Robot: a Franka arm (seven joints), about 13 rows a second.
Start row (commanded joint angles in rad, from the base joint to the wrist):
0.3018 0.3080 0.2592 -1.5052 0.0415 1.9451 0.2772
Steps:
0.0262 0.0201 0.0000 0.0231 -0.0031 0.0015 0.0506
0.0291 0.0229 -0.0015 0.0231 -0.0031 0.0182 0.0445
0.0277 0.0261 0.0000 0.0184 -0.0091 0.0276 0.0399
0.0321 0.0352 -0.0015 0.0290 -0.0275 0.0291 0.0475
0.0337 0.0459 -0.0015 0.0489 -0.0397 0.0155 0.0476
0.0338 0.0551 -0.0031 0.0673 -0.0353 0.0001 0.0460
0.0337 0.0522 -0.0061 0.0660 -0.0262 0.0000 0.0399
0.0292 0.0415 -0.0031 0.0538 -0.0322 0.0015 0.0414
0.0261 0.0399 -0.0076 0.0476 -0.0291 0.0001 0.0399
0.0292 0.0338 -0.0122 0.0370 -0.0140 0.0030 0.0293
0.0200 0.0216 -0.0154 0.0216 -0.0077 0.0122 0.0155
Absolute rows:
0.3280 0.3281 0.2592 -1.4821 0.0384 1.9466 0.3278
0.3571 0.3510 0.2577 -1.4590 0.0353 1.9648 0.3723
0.3848 0.3771 0.2577 -1.4406 0.0262 1.9924 0.4122
0.4169 0.4123 0.2562 -1.4116 -0.0013 2.0215 0.4597
0.4506 0.4582 0.2547 -1.3627 -0.0410 2.0370 0.5073
0.4844 0.5133 0.2516 -1.2954 -0.0763 2.0371 0.5533
0.5181 0.5655 0.2455 -1.2294 -0.1025 2.0371 0.5932
0.5473 0.6070 0.2424 -1.1756 -0.1347 2.0386 0.6346
0.5734 0.6469 0.2348 -1.1280 -0.1638 2.0387 0.6745
0.6026 0.6807 0.2226 -1.0910 -0.1778 2.0417 0.7038
0.6226 0.7023 0.2072 -1.0694 -0.1855 2.0539 0.7193

